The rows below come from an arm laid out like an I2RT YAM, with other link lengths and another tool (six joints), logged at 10 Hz.
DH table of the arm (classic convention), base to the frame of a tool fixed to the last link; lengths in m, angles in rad. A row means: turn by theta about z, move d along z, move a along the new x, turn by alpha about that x. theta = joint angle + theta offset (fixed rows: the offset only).
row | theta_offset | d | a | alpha
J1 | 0 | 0.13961 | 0.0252 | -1.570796
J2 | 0 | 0 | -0.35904 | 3.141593
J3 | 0.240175 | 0 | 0.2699 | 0
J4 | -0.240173 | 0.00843 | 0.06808 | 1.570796
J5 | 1.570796 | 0.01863 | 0 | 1.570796
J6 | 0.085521 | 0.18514 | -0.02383 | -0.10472
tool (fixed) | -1.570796 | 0.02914 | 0 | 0
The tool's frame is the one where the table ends.
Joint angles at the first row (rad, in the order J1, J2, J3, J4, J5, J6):
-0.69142 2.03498 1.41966 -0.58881 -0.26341 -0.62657
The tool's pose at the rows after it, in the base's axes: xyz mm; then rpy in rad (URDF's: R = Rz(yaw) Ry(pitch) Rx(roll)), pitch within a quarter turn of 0, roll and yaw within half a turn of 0:
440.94 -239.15 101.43 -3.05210 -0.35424 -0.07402
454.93 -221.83 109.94 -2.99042 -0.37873 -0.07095
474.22 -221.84 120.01 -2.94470 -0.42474 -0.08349
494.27 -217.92 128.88 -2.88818 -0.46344 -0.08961
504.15 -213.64 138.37 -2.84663 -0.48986 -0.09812
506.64 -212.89 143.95 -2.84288 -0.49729 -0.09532
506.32 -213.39 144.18 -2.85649 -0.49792 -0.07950
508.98 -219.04 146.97 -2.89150 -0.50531 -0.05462
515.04 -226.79 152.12 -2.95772 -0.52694 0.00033
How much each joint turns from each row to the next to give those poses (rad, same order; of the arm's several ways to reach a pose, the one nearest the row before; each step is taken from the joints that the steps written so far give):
0.04005 -0.00037 0.00155 -0.02290 -0.05760 0.00877
0.02098 0.01028 0.03047 -0.02438 -0.05951 0.01793
0.00038 0.02748 0.05687 -0.00536 -0.05799 0.01755
0.00610 0.03661 0.06635 -0.01677 -0.06370 0.01335
0.00230 0.01223 0.03477 -0.01301 -0.04502 0.01068
0.00152 -0.00038 0.01639 -0.01218 -0.00724 -0.00038
0.00114 -0.00039 0.00381 -0.00459 0.00610 -0.01336
0.00039 0.00226 0.02018 -0.00494 0.01755 -0.01830
0.00381 0.00039 0.02442 0.00801 0.02518 -0.03624

